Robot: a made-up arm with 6 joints. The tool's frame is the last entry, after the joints.
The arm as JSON. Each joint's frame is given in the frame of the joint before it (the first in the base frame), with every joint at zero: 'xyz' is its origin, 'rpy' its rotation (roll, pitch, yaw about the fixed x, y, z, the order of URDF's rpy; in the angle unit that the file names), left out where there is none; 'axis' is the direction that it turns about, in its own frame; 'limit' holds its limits. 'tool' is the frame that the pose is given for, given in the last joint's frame.
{
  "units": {
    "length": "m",
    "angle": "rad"
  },
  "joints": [
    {
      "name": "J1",
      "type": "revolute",
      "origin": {
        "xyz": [
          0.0,
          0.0,
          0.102
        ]
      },
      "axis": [
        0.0,
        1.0,
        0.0
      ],
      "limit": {
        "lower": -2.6,
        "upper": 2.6
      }
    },
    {
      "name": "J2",
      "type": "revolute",
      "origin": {
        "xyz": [
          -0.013,
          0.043,
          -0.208
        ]
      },
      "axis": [
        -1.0,
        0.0,
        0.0
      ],
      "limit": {
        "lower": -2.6,
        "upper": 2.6
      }
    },
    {
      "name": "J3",
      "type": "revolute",
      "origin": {
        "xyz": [
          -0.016,
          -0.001,
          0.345
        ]
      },
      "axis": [
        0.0,
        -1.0,
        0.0
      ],
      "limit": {
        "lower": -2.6,
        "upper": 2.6
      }
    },
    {
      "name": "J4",
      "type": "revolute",
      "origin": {
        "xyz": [
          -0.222,
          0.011,
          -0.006
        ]
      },
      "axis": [
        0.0,
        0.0,
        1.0
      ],
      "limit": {
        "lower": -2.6,
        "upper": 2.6
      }
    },
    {
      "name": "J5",
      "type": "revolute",
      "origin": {
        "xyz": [
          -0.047,
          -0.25,
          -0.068
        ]
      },
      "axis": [
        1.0,
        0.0,
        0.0
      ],
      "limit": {
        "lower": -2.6,
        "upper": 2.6
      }
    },
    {
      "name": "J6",
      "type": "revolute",
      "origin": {
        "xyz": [
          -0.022,
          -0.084,
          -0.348
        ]
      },
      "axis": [
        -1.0,
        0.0,
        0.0
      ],
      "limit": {
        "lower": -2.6,
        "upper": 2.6
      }
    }
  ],
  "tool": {
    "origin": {
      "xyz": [
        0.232,
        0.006,
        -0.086
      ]
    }
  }
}
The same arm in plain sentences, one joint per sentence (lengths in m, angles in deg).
The arm has six revolute joints in a row. What follows holds with every joint at zero, and every direction is one of the base frame's. Joint 1 lies 0.102 m along +z from the base frame's origin and turns about +y, from -148.97 to 148.97 deg. Joint 2 lies 0.013 m along -x and 0.043 m along +y and 0.208 m along -z from joint 1 and turns about -x, from -148.97 to 148.97 deg. Joint 3 lies 0.016 m along -x and 0.001 m along -y and 0.345 m along +z from joint 2 and turns about -y, from -148.97 to 148.97 deg. Joint 4 lies 0.222 m along -x and 0.011 m along +y and 0.006 m along -z from joint 3 and turns about +z, from -148.97 to 148.97 deg. Joint 5 lies 0.047 m along -x and 0.25 m along -y and 0.068 m along -z from joint 4 and turns about +x, from -148.97 to 148.97 deg. Joint 6 lies 0.022 m along -x and 0.084 m along -y and 0.348 m along -z from joint 5 and turns about -x, from -148.97 to 148.97 deg. The tool frame, which is the frame that the pose is given for, lies 0.232 m along +x and 0.006 m along +y and 0.086 m along -z from joint 6; its axes are parallel to the base frame's.
